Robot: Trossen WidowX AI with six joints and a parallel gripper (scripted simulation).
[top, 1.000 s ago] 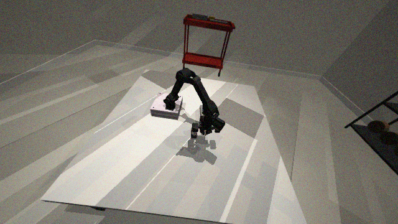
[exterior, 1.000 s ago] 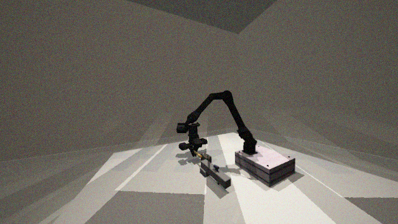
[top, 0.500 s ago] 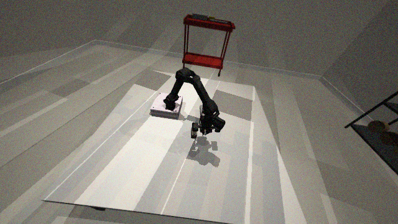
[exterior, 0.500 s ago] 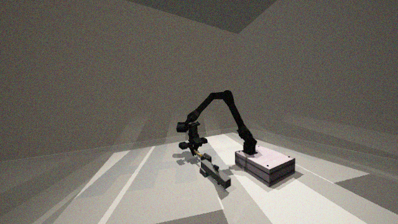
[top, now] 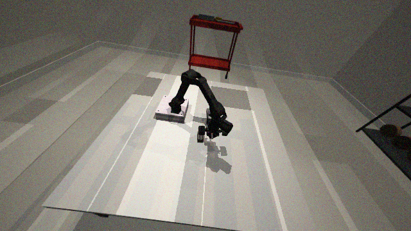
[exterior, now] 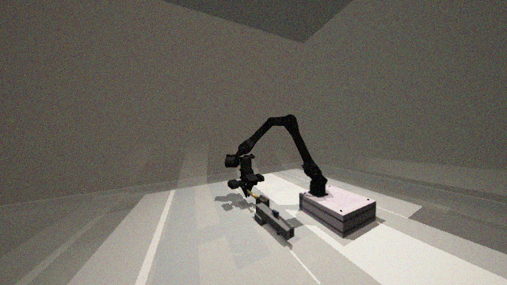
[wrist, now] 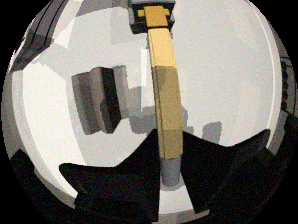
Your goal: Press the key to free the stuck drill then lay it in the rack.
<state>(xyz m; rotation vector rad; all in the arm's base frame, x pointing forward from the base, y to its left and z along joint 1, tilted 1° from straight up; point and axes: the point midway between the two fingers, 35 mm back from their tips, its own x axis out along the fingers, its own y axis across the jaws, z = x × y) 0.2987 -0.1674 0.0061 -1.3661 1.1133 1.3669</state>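
My gripper tip is now 80 mm past the rack, 20 mm to the right of it and 30 mm above it. The rest, counted from my gripper tip: small key: 40 mm behind, 220 mm to the left; drill: 10 mm behind, 40 mm to the left, 30 mm above.
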